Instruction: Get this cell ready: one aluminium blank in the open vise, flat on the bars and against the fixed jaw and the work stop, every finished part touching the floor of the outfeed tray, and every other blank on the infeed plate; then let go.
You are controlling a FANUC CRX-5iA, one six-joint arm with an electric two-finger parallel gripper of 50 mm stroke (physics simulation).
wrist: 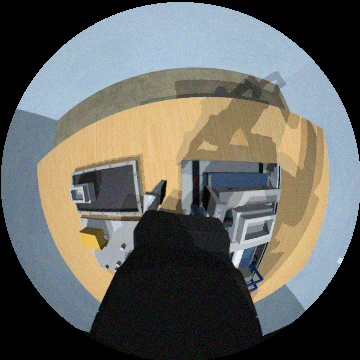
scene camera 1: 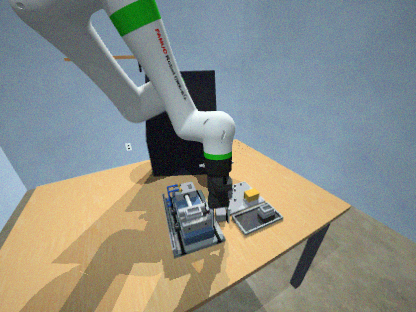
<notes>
I see my gripper [wrist: 184,189], an infeed plate [wrist: 120,231] and an outfeed tray floor [wrist: 114,189].
</notes>
